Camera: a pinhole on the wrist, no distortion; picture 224 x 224 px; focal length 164.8 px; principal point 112.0 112.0 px. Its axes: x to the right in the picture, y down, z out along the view. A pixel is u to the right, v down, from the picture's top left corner.
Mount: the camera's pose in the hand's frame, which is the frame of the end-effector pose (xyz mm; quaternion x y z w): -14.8 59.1 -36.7 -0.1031 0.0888 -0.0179 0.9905
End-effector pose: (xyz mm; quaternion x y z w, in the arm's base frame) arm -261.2 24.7 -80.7 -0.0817 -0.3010 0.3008 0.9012
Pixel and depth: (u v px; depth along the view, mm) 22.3 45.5 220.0
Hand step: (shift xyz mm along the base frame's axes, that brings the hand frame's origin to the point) -198.4 -44.7 118.3
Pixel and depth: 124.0 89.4 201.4
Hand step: -107.8 73.3 123.1
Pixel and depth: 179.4 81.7 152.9
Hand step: -44.6 87.5 102.0
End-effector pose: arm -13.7 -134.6 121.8 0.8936 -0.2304 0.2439 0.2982
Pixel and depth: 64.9 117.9 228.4
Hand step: -36.7 -197.8 -108.3
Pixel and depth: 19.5 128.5 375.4
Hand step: -115.7 -317.8 -259.9
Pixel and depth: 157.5 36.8 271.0
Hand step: 158.7 -172.9 -111.1
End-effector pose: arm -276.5 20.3 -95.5 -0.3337 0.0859 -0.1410 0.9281
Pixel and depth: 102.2 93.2 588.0
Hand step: 214.8 393.2 342.2
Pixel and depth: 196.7 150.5 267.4
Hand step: 241.0 178.4 22.1
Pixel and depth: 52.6 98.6 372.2
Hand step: 35.8 316.9 201.2
